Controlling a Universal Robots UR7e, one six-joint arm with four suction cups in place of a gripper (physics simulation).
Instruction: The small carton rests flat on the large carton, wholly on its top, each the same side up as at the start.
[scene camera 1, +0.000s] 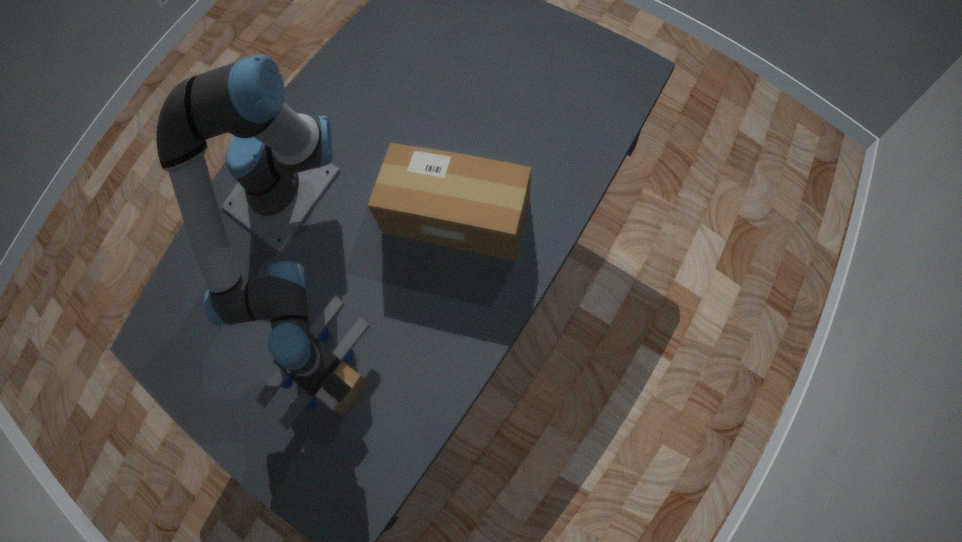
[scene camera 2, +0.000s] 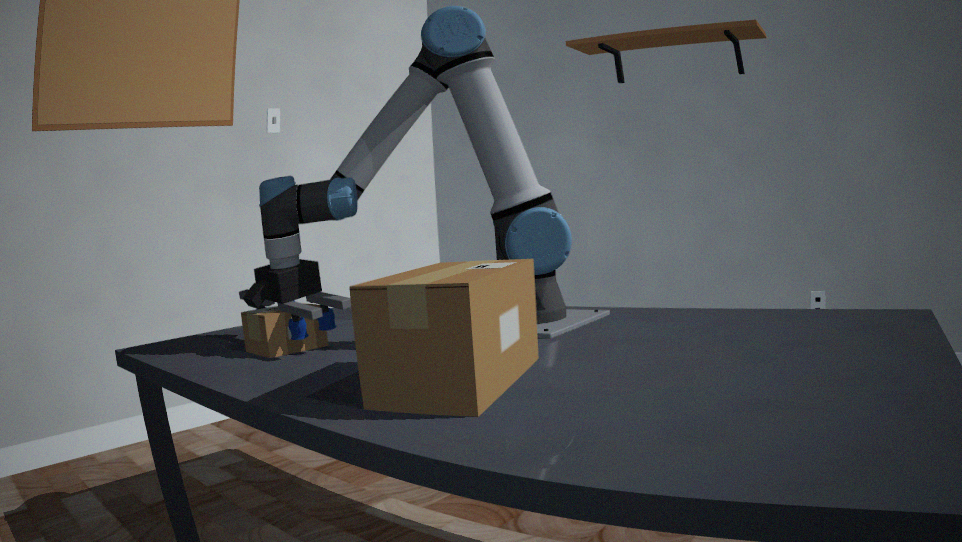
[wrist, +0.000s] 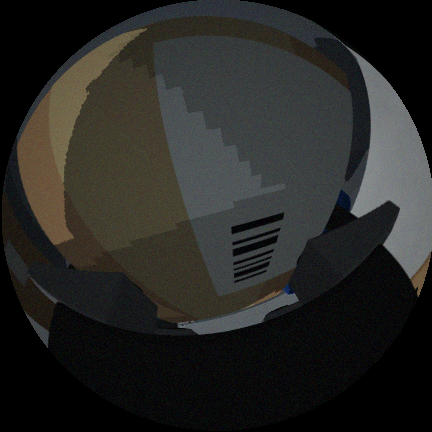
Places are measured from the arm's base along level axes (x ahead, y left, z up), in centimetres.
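Pixels of known places: hand, its tool point: (scene camera 2: 294, 326); arm's base, origin of its link: (scene camera 1: 272, 188) (wrist: 156, 320).
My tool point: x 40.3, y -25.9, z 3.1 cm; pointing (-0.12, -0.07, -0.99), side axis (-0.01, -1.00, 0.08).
For each thing: its top centre in the pictures, then the offset to it from my tool point. Level surfaces: height alone.
- large carton, centre of its top: (scene camera 2: 451, 270) (scene camera 1: 448, 184) dx +2.8, dy +46.1, dz +11.5 cm
- small carton, centre of its top: (wrist: 215, 284) (scene camera 2: 281, 308) (scene camera 1: 320, 372) dx +3.1, dy +0.5, dz +3.9 cm
- dark table, height of its surface: dz -4.0 cm
The large carton (scene camera 1: 452, 181) (scene camera 2: 417, 350) stands on the table, tape strip and barcode label on top. The small carton (scene camera 1: 351, 388) (scene camera 2: 266, 335) (wrist: 135, 165) is low at the table's left part in scene camera 2; its taped, labelled top fills much of the wrist view. My gripper (scene camera 1: 317, 368) (scene camera 2: 304, 324) is down against the small carton and shut on it by suction. Two blue cups show at the near side edge, reaching below the top level; the other cups are hidden in scene camera 2. The small carton's underside shows no visible gap above the table.
The dark table (scene camera 1: 498, 87) (scene camera 2: 706, 403) carries both cartons and the arm's base plate (scene camera 1: 306, 218) (scene camera 2: 580, 321). The large carton stands between the small carton and scene camera 2's right side. A wall shelf (scene camera 2: 666, 37) and a brown board (scene camera 2: 134, 60) are on the walls.
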